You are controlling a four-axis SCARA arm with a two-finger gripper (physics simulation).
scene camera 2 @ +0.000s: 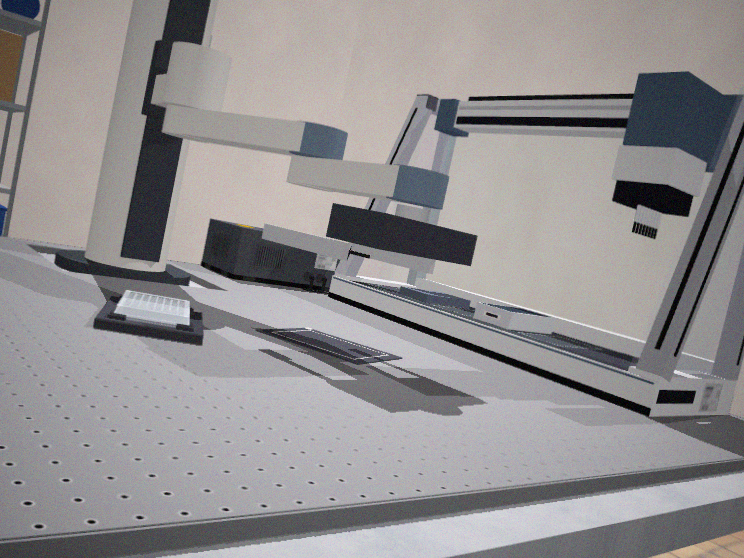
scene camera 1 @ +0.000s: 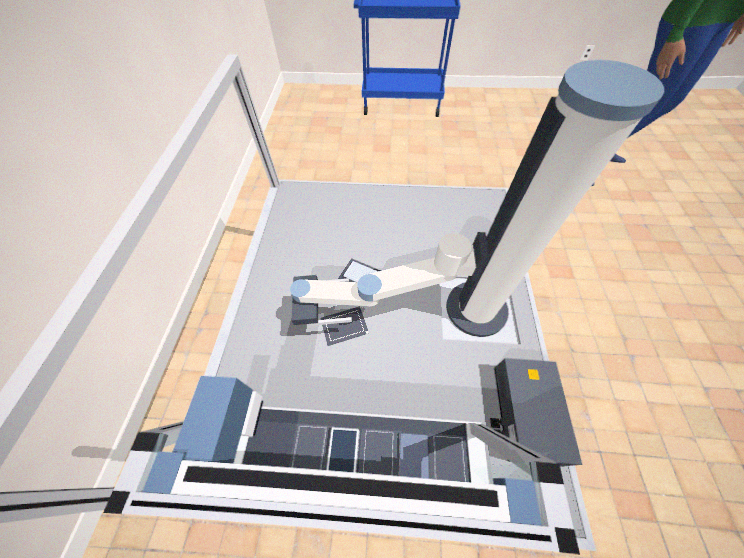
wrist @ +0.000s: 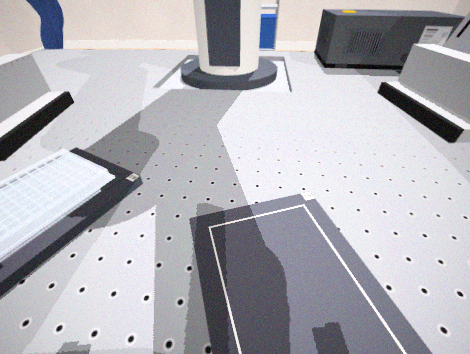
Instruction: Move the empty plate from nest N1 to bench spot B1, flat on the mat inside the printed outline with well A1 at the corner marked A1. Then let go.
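Frame: origin at the arm's base, x right, y back, z down, level; millimetres.
Seen in the pictures: gripper, fingertip midpoint: [wrist: 228, 72]; arm's base, origin of the base link: [scene camera 2: 123, 273] [scene camera 1: 476, 309] [wrist: 229, 74].
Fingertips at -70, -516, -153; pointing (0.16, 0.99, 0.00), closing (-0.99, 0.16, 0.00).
Observation:
Offsets run from my fingertips to a thing's top centre, as dx, dy, dz. "pt": to the spot under its first point.
The pale, clear empty plate @[+196, +18, +114] [scene camera 1: 360, 271] [scene camera 2: 153, 308] [wrist: 47, 192] sits in the dark nest N1 @[+196, +18, +122] [scene camera 2: 147, 333] [wrist: 117, 174]. The arm partly covers the nest in scene camera 1. The dark mat of spot B1 @[pt -64, -26, +138] [scene camera 1: 344, 329] [scene camera 2: 324, 343] [wrist: 250, 280] lies beside it, with a white printed outline and a small white corner mark at its far right corner in the wrist view; the mark is too small to read. My gripper [scene camera 1: 346, 301] [scene camera 2: 308, 239] [wrist: 228, 72] is open and empty, high above the bench. Its fingers point toward the column, and one passes over the mat in scene camera 1.
The arm's column [scene camera 1: 528, 210] [scene camera 2: 129, 150] [wrist: 227, 35] stands beyond the fingertips. A dark grey box [scene camera 1: 534, 408] [scene camera 2: 258, 255] [wrist: 370, 40] stands past it. A gantry machine [scene camera 1: 336, 483] [scene camera 2: 540, 354] with a slotted deck lines one bench side. A blue cart [scene camera 1: 403, 93] and a person [scene camera 1: 679, 72] are beyond the bench.

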